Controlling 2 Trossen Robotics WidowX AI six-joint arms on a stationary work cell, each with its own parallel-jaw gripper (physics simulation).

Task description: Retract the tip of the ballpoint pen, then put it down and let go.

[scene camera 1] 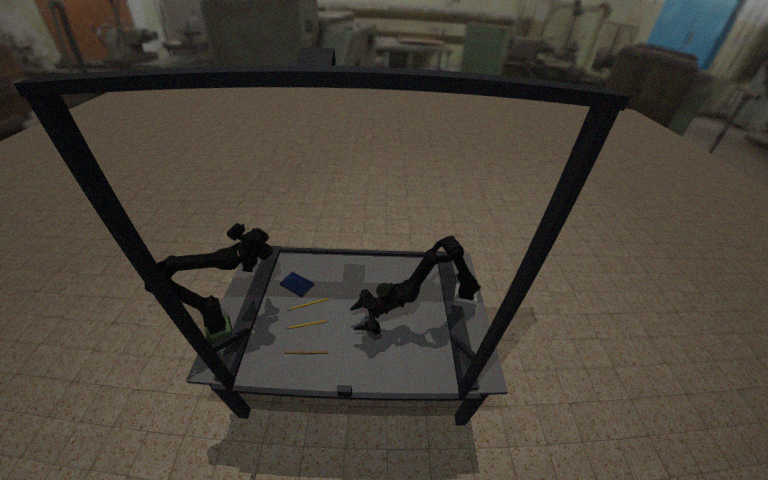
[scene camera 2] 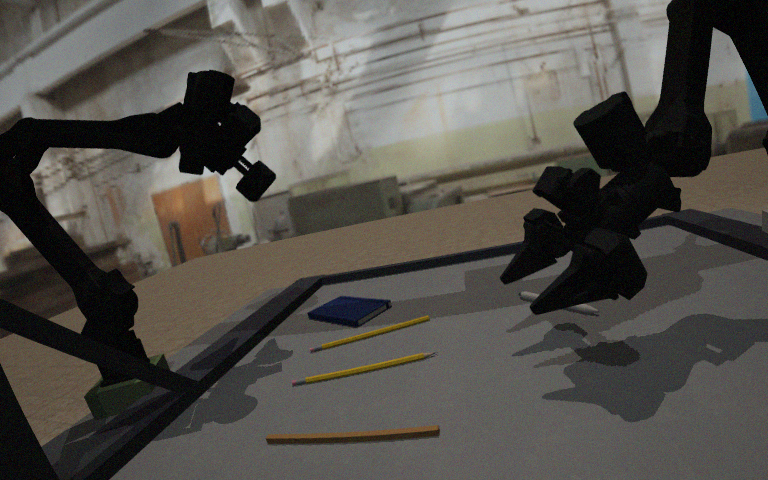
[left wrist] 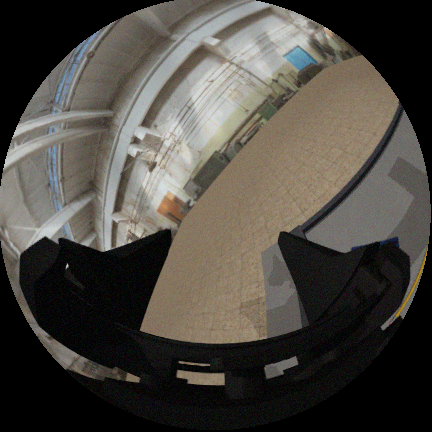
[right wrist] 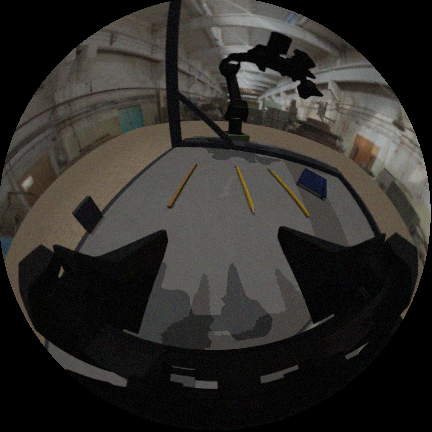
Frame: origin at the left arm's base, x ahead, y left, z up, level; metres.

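Seen in the pictures: left gripper, fingertip midpoint: (scene camera 2: 240,161) (left wrist: 226,236) (right wrist: 318,86); right gripper, fingertip midpoint: (scene camera 1: 351,319) (scene camera 2: 515,295) (right wrist: 223,234); left arm's base, link origin: (scene camera 1: 216,326) (right wrist: 234,132); right arm's base, link origin: (scene camera 1: 466,293).
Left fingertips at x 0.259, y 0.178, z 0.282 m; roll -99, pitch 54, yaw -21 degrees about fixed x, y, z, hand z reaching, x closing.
Note:
Offsets run from my left fingertips to a thing's top centre. "*": to the spot under its first point. Level surfaces: height alone.
A white ballpoint pen {* dx +0.376, dy -0.405, dz -0.315 m} (scene camera 2: 586,309) lies on the grey table {dz -0.322 m} (scene camera 1: 390,373) (scene camera 2: 498,435), partly hidden by a finger of my right gripper in scene camera 2; whether its tip is out is too small to tell. I cannot make it out in scene camera 1. My right gripper (scene camera 1: 352,317) (scene camera 2: 518,296) (right wrist: 223,234) is open and empty, low above the table, with the pen beyond its nearer finger in scene camera 2. My left gripper (scene camera 1: 258,260) (scene camera 2: 224,173) (left wrist: 226,236) is open and empty, raised high at the table's left edge, far from the pen.
Two yellow pencils {dx +0.125, dy -0.218, dz -0.315 m} (scene camera 1: 308,304) {dx +0.087, dy -0.318, dz -0.314 m} (scene camera 2: 368,367) (right wrist: 245,190) and an orange stick {dx +0.037, dy -0.440, dz -0.315 m} (scene camera 1: 305,352) (scene camera 2: 352,435) (right wrist: 182,186) lie left of my right gripper in scene camera 1. A blue book {dx +0.122, dy -0.081, dz -0.310 m} (scene camera 1: 296,284) (scene camera 2: 349,310) (right wrist: 313,183) lies behind them. Dark frame posts (scene camera 1: 538,243) rise beside the table.

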